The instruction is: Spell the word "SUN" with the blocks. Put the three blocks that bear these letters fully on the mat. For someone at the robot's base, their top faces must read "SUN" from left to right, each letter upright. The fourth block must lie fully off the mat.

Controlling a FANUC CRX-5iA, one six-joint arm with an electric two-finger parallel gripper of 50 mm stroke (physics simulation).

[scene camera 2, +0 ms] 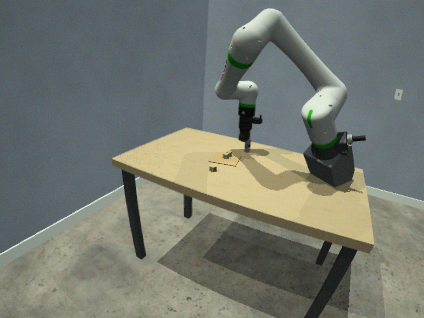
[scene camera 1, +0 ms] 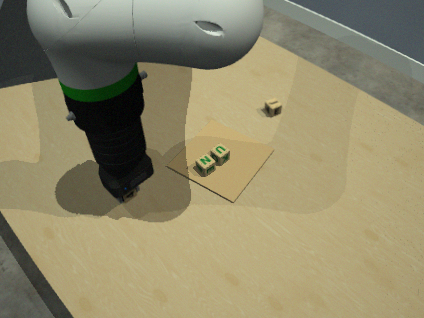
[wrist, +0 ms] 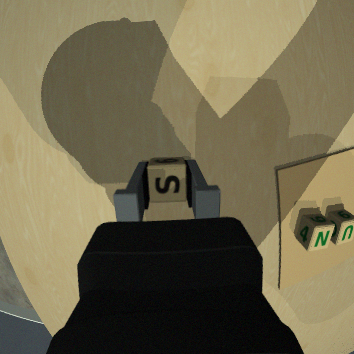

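Observation:
My gripper [scene camera 1: 128,194] [scene camera 2: 247,146] [wrist: 166,174] is shut on the S block [scene camera 1: 130,194] [wrist: 167,186], off the mat and low over the table; whether it touches the table I cannot tell. Its black S faces up, on its side in the wrist view. The N block [scene camera 1: 205,165] [wrist: 321,237] and the U block [scene camera 1: 220,154] [wrist: 346,232] sit close side by side on the mat [scene camera 1: 242,172] [scene camera 2: 220,161] [wrist: 297,267], green letters up; seen from the robot's base, U is left of N. The fourth block [scene camera 1: 273,107] [scene camera 2: 213,169] lies off the mat, its top letter hard to read.
The wooden table [scene camera 1: 280,250] [scene camera 2: 260,200] carries the mat and blocks. The robot's dark base [scene camera 2: 330,165] stands at its right end in scene camera 2. The N and U blocks lie on the side of the mat nearer my gripper; the fourth block is beyond the opposite side.

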